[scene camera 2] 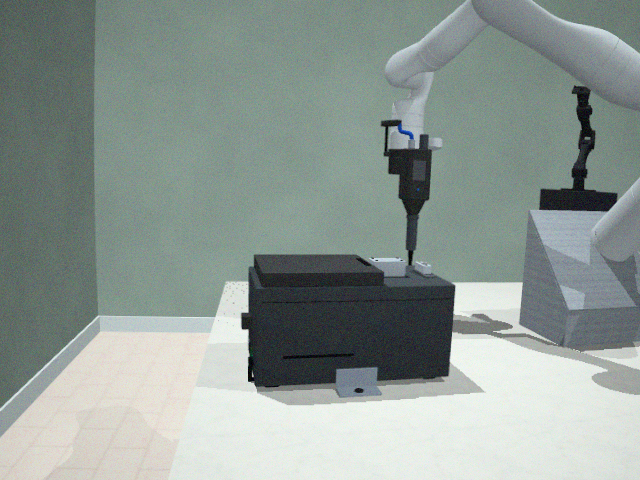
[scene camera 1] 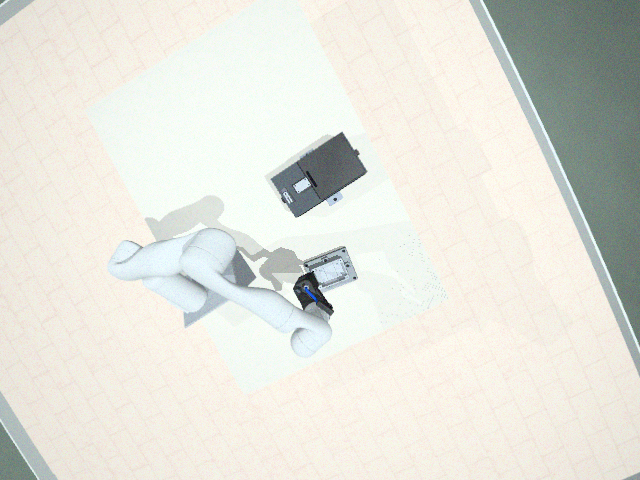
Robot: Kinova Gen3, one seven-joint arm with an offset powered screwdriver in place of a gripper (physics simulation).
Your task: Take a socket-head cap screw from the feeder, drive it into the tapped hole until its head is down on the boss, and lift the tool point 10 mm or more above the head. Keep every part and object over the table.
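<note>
My black screwdriver (scene camera 1: 306,287) (scene camera 2: 410,256) points straight down. In scene camera 1 its body overlaps the near left corner of a grey metal part (scene camera 1: 353,269) with a raised pale centre, and hides that corner. In scene camera 2 the thin bit passes down behind the dark feeder (scene camera 2: 351,330) (scene camera 1: 336,165), so the bit's end is hidden. The grey part does not show there. The feeder stands apart from the tool, farther up the table in scene camera 1. No screw can be made out at the bit, and the tapped hole and boss under the tool cannot be seen.
The white arm (scene camera 1: 258,304) (scene camera 2: 449,38) reaches over the pale table (scene camera 1: 180,103) (scene camera 2: 310,439). A grey sloped pedestal (scene camera 2: 547,289) stands at the right in scene camera 2, with a black jointed stand (scene camera 2: 584,134) above it. A bracket (scene camera 1: 334,199) (scene camera 2: 356,384) sits at the feeder's side.
</note>
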